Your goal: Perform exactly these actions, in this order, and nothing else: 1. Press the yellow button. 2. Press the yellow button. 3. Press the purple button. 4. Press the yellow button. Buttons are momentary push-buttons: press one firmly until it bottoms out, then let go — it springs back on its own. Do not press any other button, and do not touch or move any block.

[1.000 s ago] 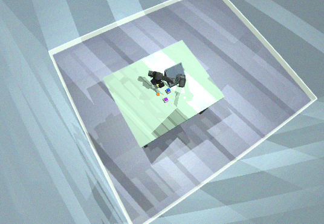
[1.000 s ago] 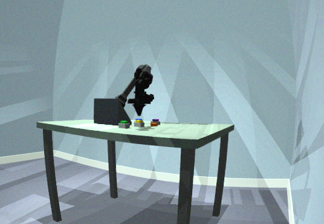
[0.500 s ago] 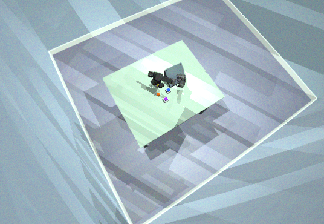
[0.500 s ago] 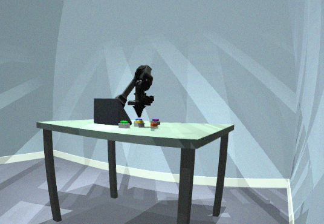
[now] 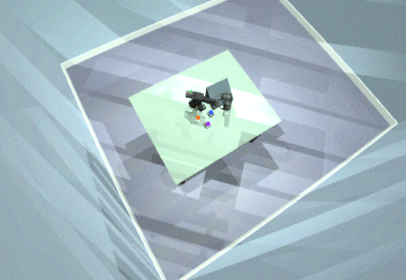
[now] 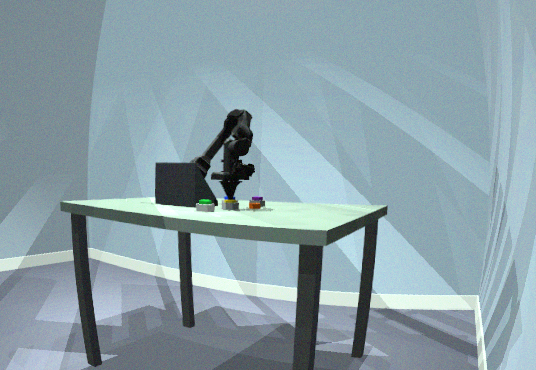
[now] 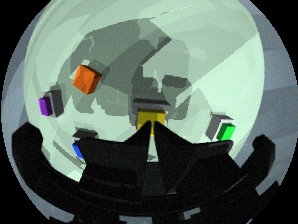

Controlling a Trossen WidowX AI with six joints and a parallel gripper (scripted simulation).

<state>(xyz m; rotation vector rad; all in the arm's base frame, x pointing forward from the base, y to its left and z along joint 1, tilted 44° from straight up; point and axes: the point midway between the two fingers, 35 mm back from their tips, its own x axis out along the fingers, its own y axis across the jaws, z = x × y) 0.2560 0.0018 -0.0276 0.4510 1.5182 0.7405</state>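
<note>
My gripper tip is 10 mm above the yellow button. From my gripper tip the other things lie so: green button 10 mm ahead, 150 mm to the right; then blue button 90 mm behind, 110 mm to the left, 10 mm below; then orange block 30 mm ahead, 100 mm to the left, 30 mm below.
</note>
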